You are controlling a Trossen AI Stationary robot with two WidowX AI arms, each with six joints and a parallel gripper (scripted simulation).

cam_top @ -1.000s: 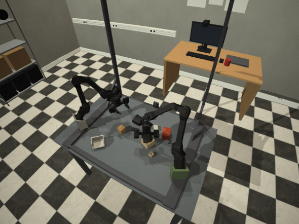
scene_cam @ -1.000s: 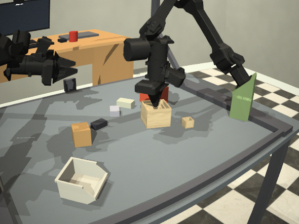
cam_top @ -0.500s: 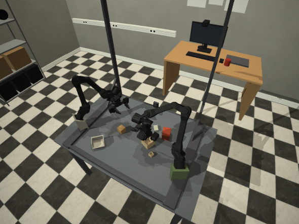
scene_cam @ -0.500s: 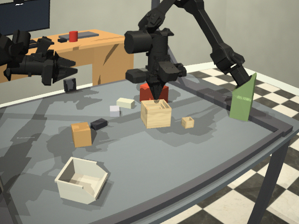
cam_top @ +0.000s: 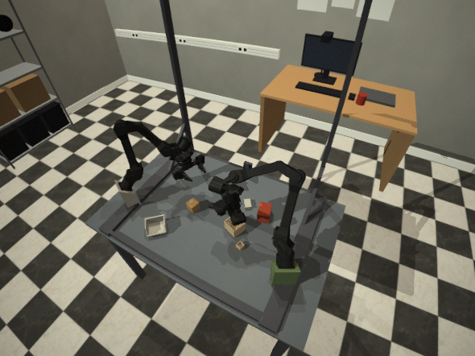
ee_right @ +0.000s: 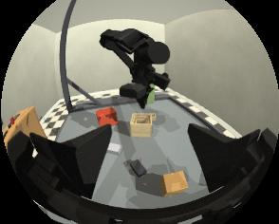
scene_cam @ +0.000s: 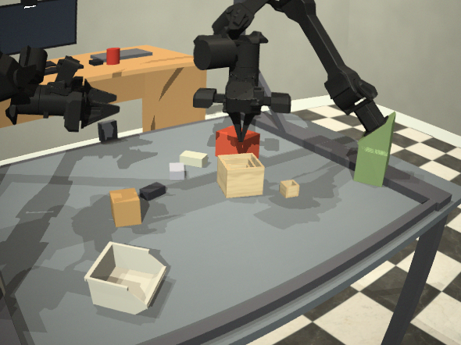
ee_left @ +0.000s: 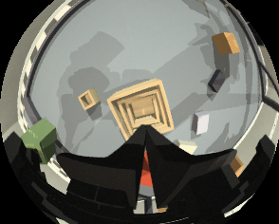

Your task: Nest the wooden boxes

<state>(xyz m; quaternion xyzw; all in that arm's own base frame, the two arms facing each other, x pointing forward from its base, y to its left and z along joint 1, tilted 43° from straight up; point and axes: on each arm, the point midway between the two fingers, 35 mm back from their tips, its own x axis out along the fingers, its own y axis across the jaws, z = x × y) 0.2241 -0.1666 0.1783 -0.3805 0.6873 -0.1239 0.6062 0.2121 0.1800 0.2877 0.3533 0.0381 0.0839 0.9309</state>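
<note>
Now: the orange cube 18 cm below my right hand, 7 cm ahead of it and 1 cm to the left of it. Also, from my right hand: black block (20 cm below, 10 cm to the left, 1 cm ahead); grey piece (20 cm below, 19 cm to the left, 4 cm behind); cream block (26 cm to the left, 20 cm below, 8 cm behind).
</note>
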